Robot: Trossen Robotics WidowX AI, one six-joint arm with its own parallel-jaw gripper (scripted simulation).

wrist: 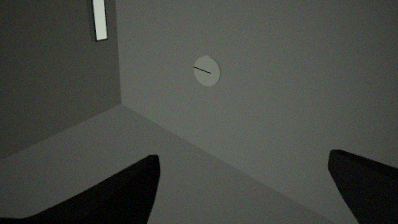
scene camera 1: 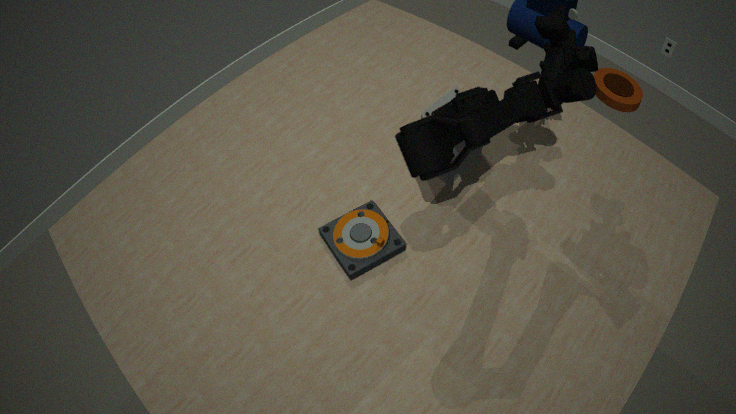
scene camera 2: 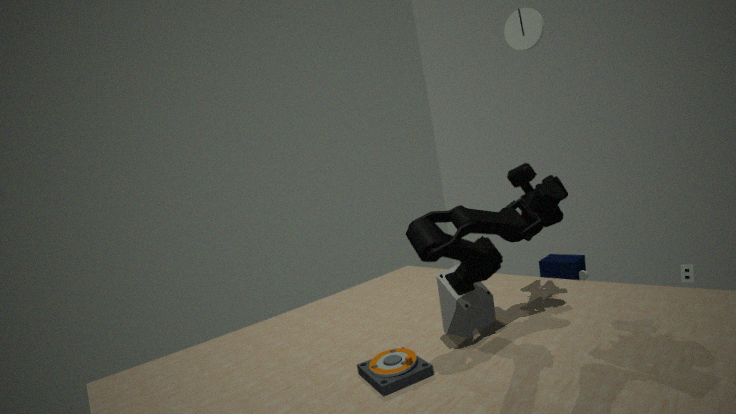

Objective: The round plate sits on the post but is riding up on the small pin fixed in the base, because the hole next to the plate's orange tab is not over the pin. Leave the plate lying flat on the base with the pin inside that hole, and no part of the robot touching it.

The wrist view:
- my gripper
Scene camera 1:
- my gripper
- square base
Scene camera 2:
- my gripper
